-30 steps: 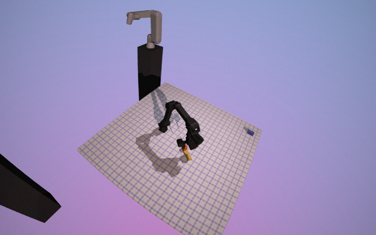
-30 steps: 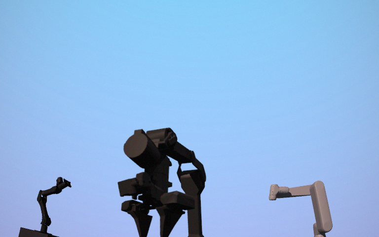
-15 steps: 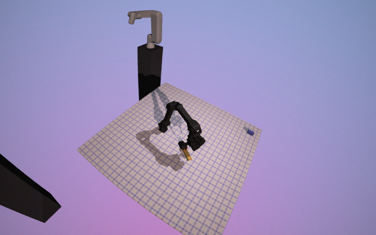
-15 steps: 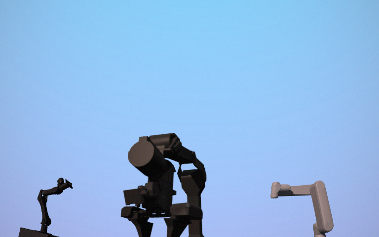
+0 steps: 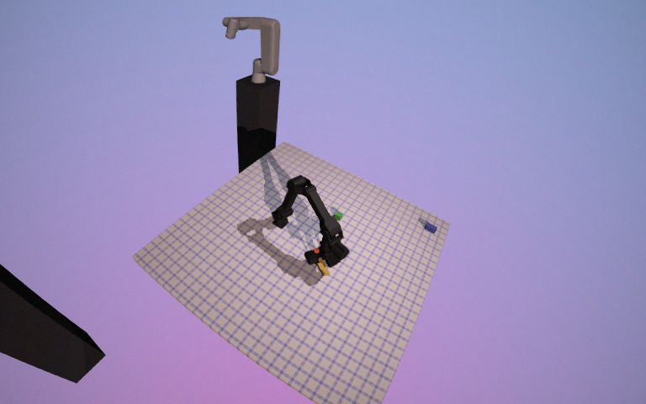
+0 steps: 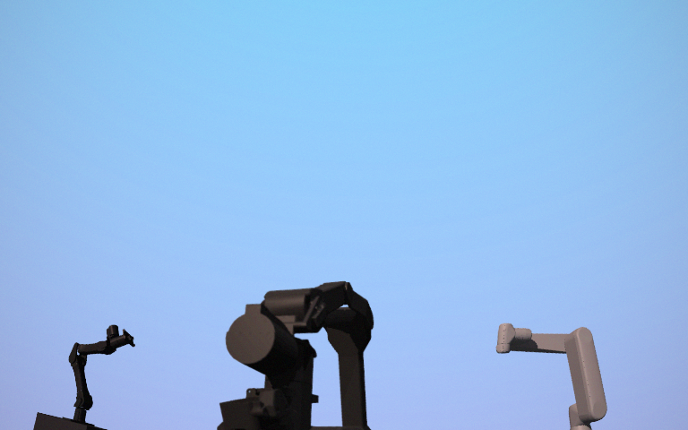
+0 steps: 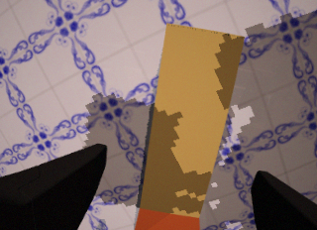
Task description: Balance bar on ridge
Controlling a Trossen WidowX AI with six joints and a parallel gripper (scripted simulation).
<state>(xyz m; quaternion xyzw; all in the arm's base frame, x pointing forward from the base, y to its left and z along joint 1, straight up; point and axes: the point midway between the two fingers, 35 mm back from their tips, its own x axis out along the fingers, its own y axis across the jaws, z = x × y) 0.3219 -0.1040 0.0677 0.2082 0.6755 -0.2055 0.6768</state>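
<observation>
Right now my gripper tip is 30 mm past the tan-brown bar, 20 mm to the right of it and 10 mm above it. The rest, counted from my gripper tip: green block 330 mm to the left, 90 mm behind, 20 mm below; blue block 600 mm to the left, 420 mm ahead, 20 mm below.
</observation>
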